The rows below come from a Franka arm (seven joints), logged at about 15 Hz.
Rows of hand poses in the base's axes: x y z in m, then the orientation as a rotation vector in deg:
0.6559 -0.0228 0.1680 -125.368 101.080 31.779
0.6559 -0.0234 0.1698 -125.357 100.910 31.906
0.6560 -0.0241 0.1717 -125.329 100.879 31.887
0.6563 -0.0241 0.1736 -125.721 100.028 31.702
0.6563 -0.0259 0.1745 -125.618 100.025 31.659
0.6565 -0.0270 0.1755 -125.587 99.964 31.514
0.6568 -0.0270 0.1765 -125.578 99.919 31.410
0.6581 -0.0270 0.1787 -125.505 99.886 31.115
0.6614 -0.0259 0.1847 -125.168 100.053 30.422
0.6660 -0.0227 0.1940 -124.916 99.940 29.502
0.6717 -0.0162 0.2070 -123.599 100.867 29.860
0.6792 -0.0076 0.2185 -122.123 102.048 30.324
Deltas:
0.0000 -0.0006 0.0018 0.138 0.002 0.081
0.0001 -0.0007 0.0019 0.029 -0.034 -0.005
0.0003 0.0000 0.0019 0.175 -0.374 0.548
0.0000 -0.0018 0.0009 0.054 -0.058 -0.061
0.0002 -0.0011 0.0010 0.012 -0.127 -0.011
0.0003 0.0000 0.0010 0.001 -0.088 0.000
0.0013 0.0000 0.0022 -0.020 -0.222 -0.066
0.0033 0.0011 0.0060 -0.081 -0.463 -0.349
0.0046 0.0032 0.0093 -0.051 -0.703 -0.213
0.0057 0.0065 0.0130 0.428 0.249 -1.071
0.0075 0.0086 0.0115 0.407 0.396 -1.252

